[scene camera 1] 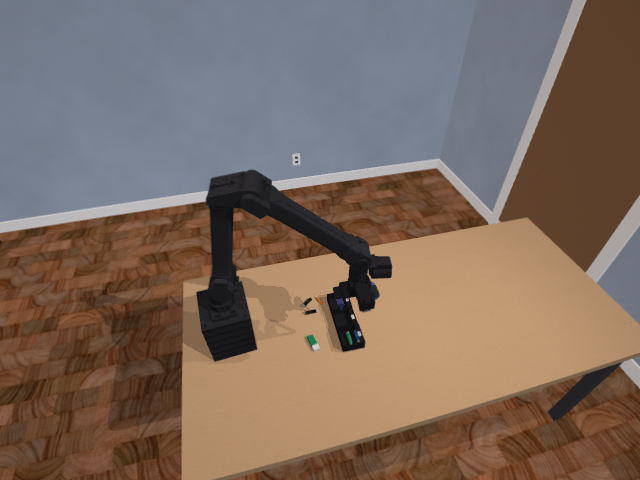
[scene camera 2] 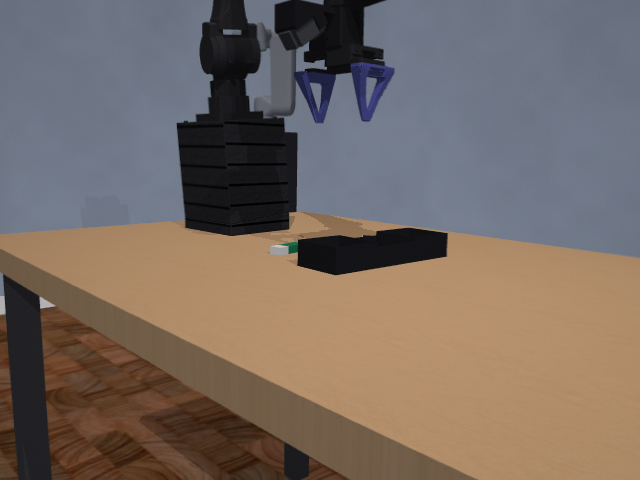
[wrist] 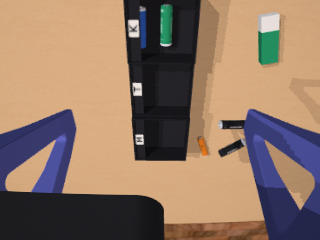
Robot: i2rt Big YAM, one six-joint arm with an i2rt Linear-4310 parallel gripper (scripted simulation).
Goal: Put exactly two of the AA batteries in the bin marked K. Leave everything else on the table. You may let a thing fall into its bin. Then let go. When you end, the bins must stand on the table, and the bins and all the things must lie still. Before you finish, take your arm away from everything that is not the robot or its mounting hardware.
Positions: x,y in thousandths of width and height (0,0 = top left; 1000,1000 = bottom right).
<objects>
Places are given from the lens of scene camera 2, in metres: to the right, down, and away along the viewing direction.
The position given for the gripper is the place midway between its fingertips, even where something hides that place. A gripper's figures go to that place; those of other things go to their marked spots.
gripper (scene camera 2: 534,255): 0.03, -0.17, 0.84
black bin (scene camera 2: 526,532): 0.02, 0.02, 0.82
</objects>
